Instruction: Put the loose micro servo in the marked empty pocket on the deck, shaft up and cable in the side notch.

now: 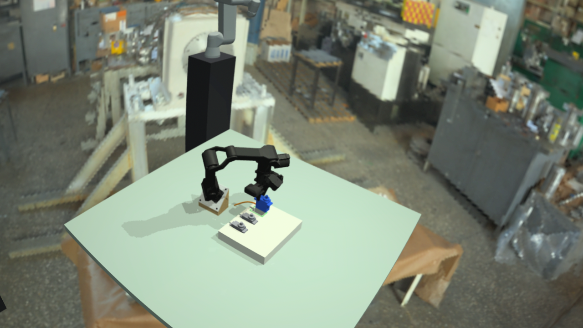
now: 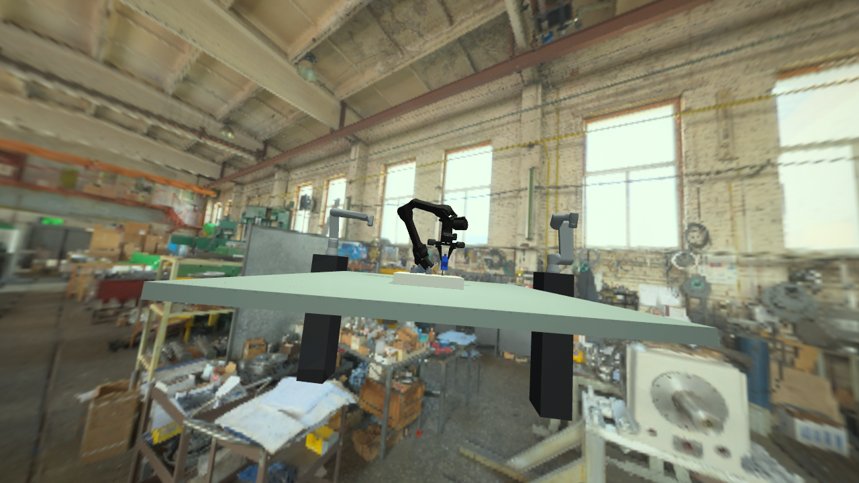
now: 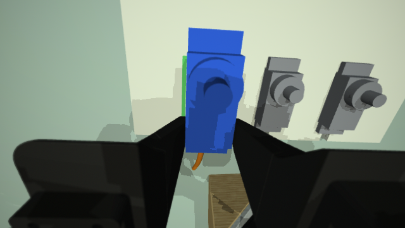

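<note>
Right now the deck is 11 cm ahead of my gripper tip, 10 cm below it and 7 cm to the right of it.
</note>
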